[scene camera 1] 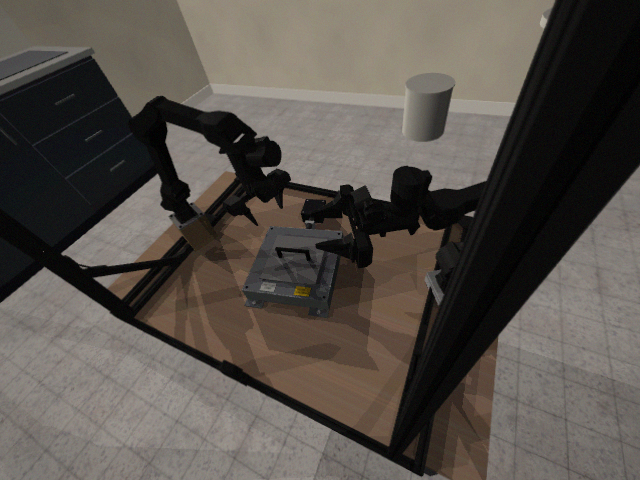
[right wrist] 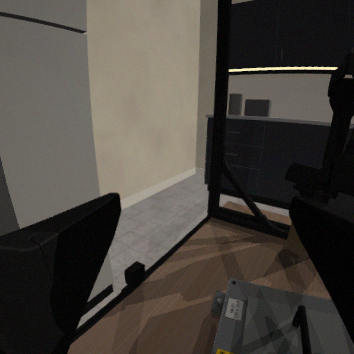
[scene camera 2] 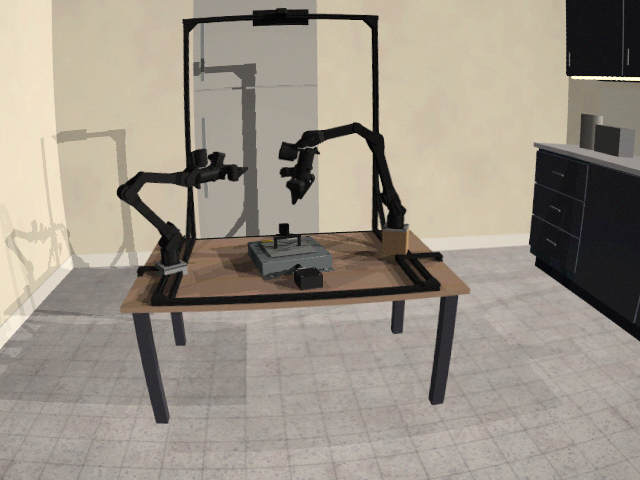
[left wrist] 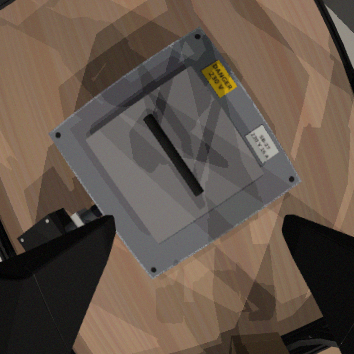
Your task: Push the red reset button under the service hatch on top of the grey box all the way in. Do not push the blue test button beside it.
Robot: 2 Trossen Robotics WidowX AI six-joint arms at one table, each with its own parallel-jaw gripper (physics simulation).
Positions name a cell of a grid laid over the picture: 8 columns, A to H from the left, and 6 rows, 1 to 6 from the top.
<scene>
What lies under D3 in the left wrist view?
A service hatch.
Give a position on a grey box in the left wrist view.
At E1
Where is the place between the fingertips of my left gripper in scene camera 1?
D3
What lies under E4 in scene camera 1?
My right gripper.
</scene>
